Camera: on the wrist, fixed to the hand. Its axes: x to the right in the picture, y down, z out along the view.
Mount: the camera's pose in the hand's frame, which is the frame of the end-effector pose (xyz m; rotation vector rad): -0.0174 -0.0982 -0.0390 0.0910 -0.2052 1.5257
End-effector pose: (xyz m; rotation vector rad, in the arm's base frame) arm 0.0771 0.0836 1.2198 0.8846 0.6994 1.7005
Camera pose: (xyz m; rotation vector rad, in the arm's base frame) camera 0.0996 0.0935 1.1156 -1.6345 0.1905 -2.4316
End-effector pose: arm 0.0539 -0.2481 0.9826 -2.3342 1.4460 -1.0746
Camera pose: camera 0.0921 -0.1760 1.0520 -0.6542 2.2028 -0.3565
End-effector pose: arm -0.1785 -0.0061 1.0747 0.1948 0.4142 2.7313
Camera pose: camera -0.1366 0.0644 1.0059 -0.5943 -0.1925 -1.9385
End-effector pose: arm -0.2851 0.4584 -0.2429 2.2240 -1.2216 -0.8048
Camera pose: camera -0.2084 0.5263 -0.2740 0.6834 -2.4267 -0.2758
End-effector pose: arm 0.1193 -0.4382 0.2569 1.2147 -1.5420 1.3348
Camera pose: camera 0.2168 -0.3973 0.2741 0.0320 2.1991 -1.7451
